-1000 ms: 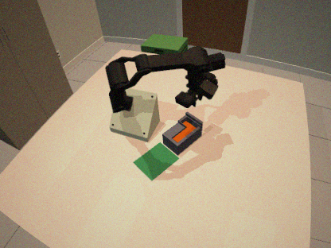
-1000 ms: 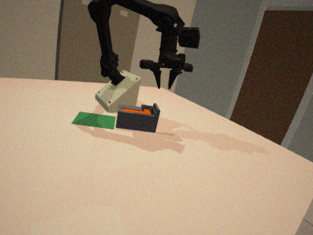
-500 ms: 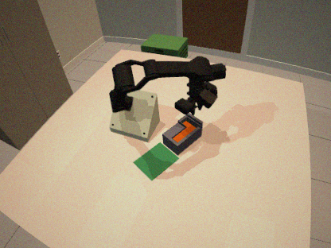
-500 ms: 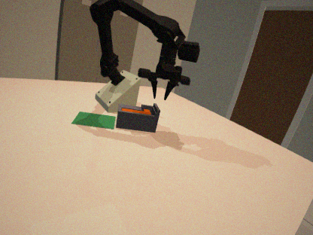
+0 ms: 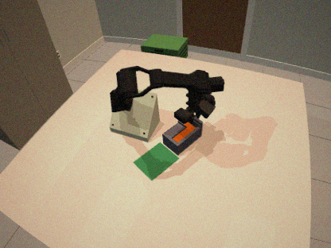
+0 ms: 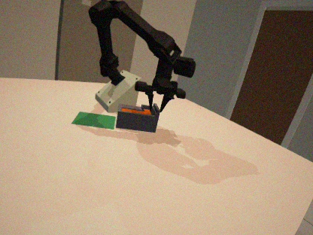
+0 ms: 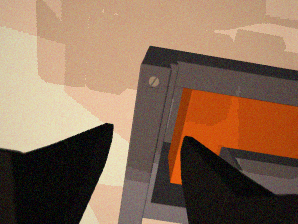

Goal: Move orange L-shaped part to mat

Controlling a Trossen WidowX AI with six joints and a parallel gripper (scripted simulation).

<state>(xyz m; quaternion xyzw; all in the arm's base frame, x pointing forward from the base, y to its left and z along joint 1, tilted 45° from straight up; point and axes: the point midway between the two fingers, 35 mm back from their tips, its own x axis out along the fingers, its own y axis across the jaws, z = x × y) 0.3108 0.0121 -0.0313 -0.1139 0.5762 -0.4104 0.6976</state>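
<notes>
Right now the orange L-shaped part is 5 cm to the right of my gripper tip, 3 cm behind it and 2 cm below it. The rest, counted from my gripper tip: green mat (20 cm to the right, 10 cm behind, 9 cm below).
</notes>
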